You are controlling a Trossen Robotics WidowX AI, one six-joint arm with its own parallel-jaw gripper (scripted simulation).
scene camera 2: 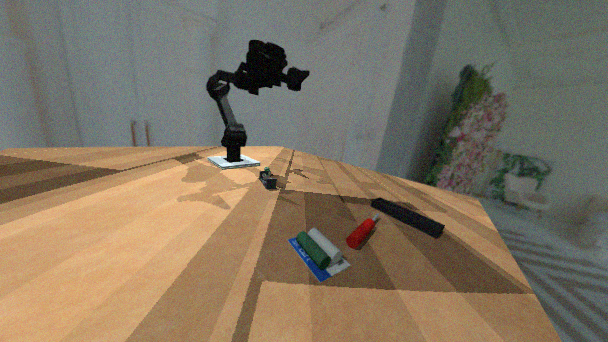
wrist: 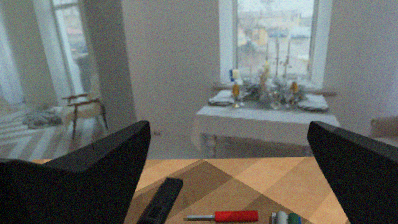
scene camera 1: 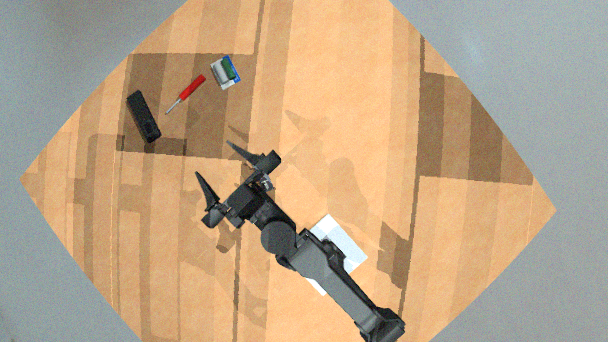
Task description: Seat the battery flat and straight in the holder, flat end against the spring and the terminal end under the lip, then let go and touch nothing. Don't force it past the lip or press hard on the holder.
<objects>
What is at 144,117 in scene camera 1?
A black remote control.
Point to a black remote control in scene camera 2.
432,228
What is my gripper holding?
Nothing.
</objects>
